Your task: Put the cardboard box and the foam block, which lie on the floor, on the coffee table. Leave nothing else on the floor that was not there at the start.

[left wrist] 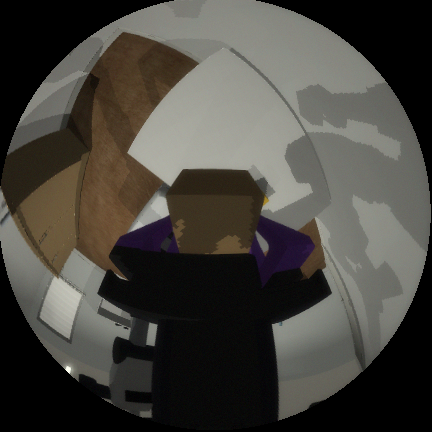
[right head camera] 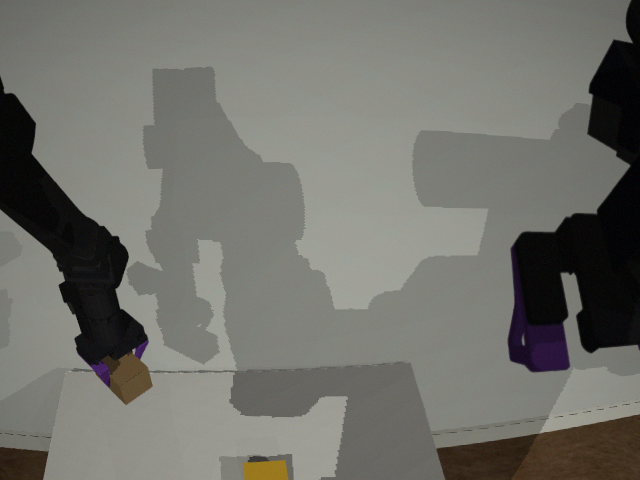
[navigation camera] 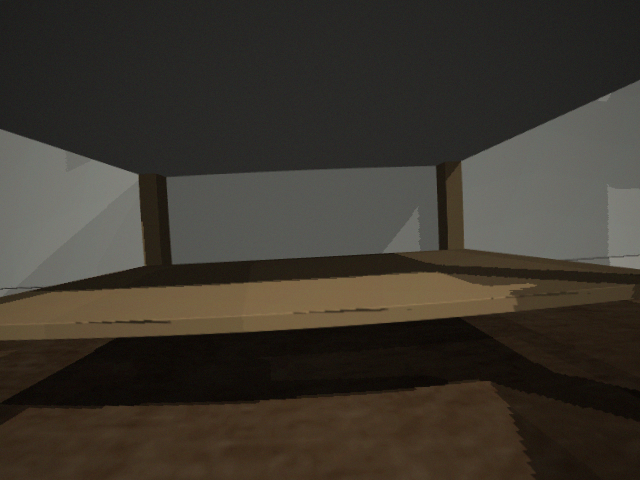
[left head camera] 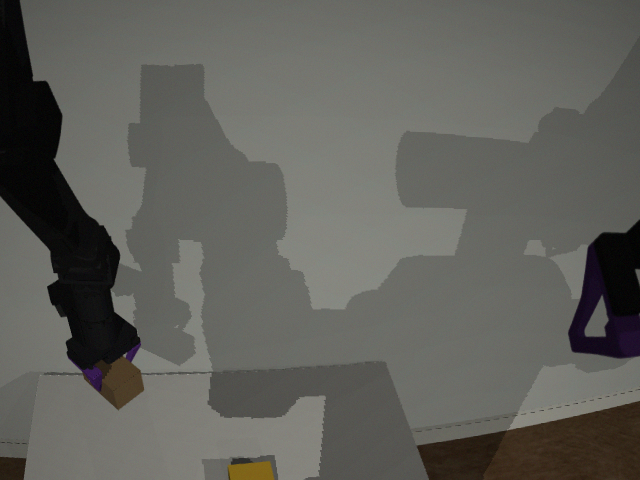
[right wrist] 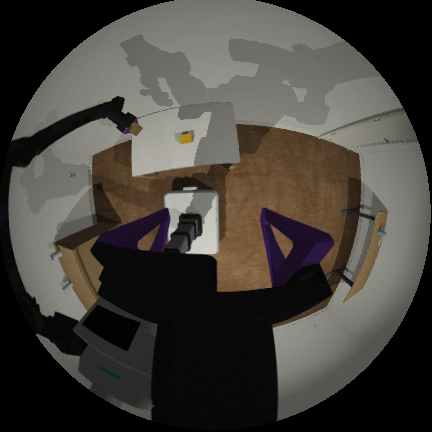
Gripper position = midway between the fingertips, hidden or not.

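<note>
The left head camera shows the left gripper (left head camera: 111, 379) together with a cardboard box (left head camera: 122, 381). In the right head camera view there are the right gripper (right head camera: 579, 345), the left gripper (right head camera: 121, 375) and the cardboard box (right head camera: 129, 377). The left wrist view has the left gripper (left wrist: 213, 213) and the cardboard box (left wrist: 212, 211), while the right wrist view has the right gripper (right wrist: 214, 212). A coffee table (navigation camera: 161, 96) can be seen too, but the cardboard box is out of frame in the navigation camera view.
</note>
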